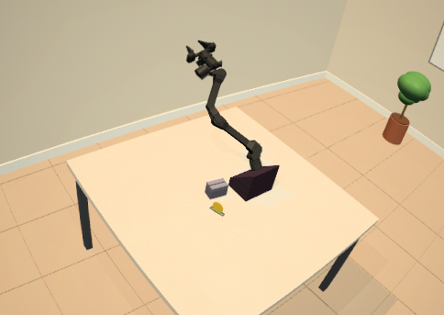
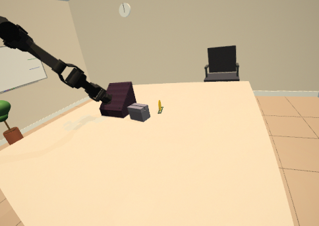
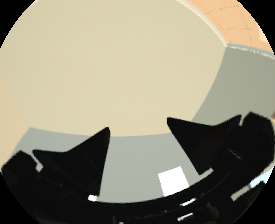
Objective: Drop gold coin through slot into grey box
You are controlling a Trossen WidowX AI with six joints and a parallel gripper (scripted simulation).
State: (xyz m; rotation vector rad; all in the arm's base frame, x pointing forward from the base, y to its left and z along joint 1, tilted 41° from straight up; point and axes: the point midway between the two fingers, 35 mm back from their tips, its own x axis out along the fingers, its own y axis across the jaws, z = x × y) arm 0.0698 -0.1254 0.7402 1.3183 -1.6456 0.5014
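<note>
Right now the gold coin is 63 cm to the left of my gripper tip, 56 cm below it and 34 cm ahead of it.
</note>
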